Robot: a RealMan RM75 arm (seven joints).
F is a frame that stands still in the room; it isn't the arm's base.
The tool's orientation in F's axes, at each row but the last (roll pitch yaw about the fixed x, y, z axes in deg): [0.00 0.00 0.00]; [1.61 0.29 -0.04]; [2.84 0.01 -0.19]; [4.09 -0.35 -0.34]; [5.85 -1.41 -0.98]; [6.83 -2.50 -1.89]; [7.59 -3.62 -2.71]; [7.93 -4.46 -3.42]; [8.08 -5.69 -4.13]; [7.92 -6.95 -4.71]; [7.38 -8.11 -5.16]
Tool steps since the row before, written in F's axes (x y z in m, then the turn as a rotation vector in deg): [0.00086 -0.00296 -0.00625 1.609 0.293 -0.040]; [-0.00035 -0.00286 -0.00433 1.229 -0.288 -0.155]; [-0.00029 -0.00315 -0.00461 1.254 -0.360 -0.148]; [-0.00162 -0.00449 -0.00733 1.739 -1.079 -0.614]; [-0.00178 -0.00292 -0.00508 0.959 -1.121 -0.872]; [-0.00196 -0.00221 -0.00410 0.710 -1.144 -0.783]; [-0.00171 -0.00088 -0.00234 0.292 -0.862 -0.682]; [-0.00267 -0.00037 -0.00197 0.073 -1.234 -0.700]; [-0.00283 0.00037 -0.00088 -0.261 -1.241 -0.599]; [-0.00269 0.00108 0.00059 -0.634 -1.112 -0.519]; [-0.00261 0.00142 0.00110 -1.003 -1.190 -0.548]
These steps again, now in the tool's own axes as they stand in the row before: [0.00086 -0.00296 -0.00625 1.609 0.293 -0.040]; [-0.00033 -0.00298 -0.00425 1.230 -0.291 -0.141]; [-0.00028 -0.00338 -0.00445 1.255 -0.363 -0.130]; [-0.00164 -0.00501 -0.00698 1.742 -1.110 -0.547]; [-0.00185 -0.00345 -0.00471 0.956 -1.190 -0.779]; [-0.00206 -0.00273 -0.00371 0.712 -1.209 -0.676]; [-0.00181 -0.00125 -0.00208 0.289 -0.932 -0.584]; [-0.00279 -0.00077 -0.00167 0.092 -1.314 -0.533]; [-0.00292 0.00008 -0.00061 -0.229 -1.325 -0.397]; [-0.00268 0.00097 0.00079 -0.599 -1.211 -0.286]; [-0.00254 0.00136 0.00131 -0.960 -1.318 -0.249]
